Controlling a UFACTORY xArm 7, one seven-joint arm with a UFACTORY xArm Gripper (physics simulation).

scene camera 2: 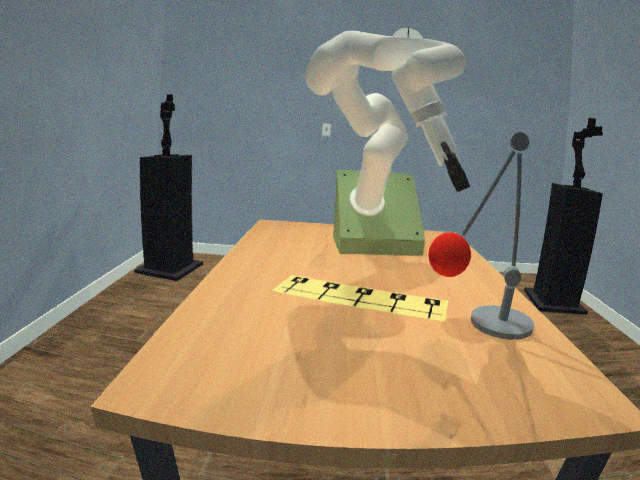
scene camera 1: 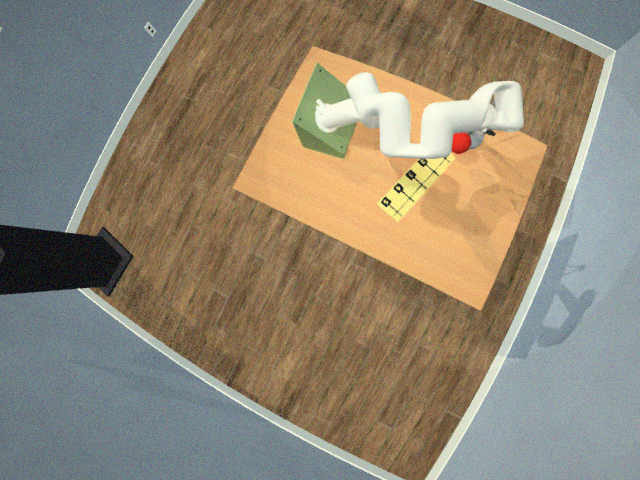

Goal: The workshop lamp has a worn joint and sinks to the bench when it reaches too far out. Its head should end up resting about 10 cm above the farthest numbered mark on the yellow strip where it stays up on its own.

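Frame: origin at the arm's base, x ahead, y left, z up, level; centimetres.
Seen in the pictures: gripper, fingertip midpoint: (scene camera 2: 461,187); arm's base at its link origin: (scene camera 2: 366,201) (scene camera 1: 326,118).
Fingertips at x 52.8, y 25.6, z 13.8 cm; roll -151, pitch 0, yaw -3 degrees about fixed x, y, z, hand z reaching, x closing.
Offsets run from my fingertips to a thing's top centre. "spot": to the spot under its first point. Level surfaces: height alone.
The lamp has a round grey base @[spot: dx +5.4, dy +13.4, dz -28.9 cm] (scene camera 2: 501,322) (scene camera 1: 476,139) on the bench's right side in scene camera 2, thin grey arms and a dark top joint @[spot: dx +4.2, dy +11.3, dz +11.6 cm] (scene camera 2: 519,141). Its red ball head @[spot: dx +5.4, dy -1.8, dz -14.1 cm] (scene camera 2: 449,254) (scene camera 1: 460,143) hangs in the air near the strip's lamp-side end, clear of the bench. The yellow strip @[dx -4.7, dy -20.7, dz -30.1 cm] (scene camera 2: 346,291) (scene camera 1: 413,192) lies flat with several numbered marks; the digits are too blurred to read. My gripper (scene camera 2: 462,187) (scene camera 1: 490,132) is open and empty, tilted downward, and shows above the head in scene camera 2, left of the top joint. The arm partly hides the lamp in scene camera 1.
The green base block (scene camera 2: 382,243) (scene camera 1: 323,140) carries my arm at the bench's far end. The wooden bench @[dz -30.2 cm] (scene camera 2: 217,361) (scene camera 1: 310,198) bears arm and lamp shadows. Black pedestals (scene camera 2: 166,211) (scene camera 2: 567,248) with small dark arms stand on the floor either side.
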